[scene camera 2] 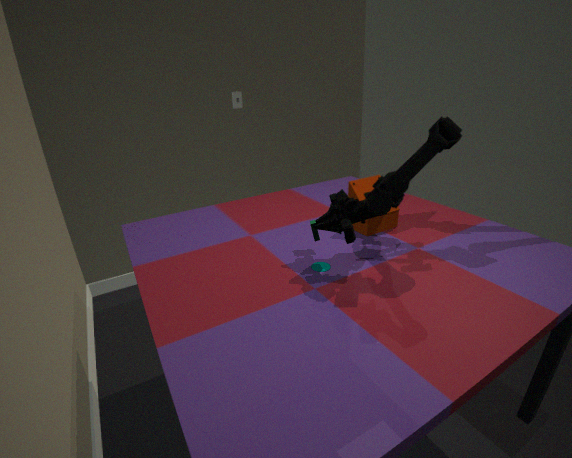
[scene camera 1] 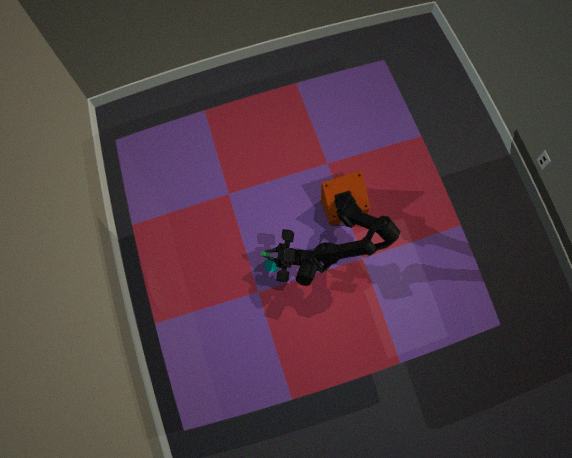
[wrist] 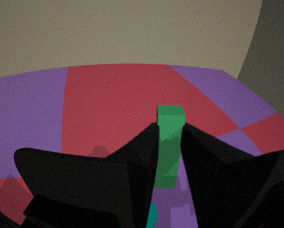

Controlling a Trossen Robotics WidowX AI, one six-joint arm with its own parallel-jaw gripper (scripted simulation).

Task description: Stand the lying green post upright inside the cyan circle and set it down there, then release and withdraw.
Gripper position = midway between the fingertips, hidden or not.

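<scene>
My gripper (scene camera 2: 313,225) is carrying a green post (wrist: 170,118). You can see my gripper (scene camera 1: 263,253) from another camera as well, and the wrist view shows my gripper (wrist: 169,129) too.
</scene>
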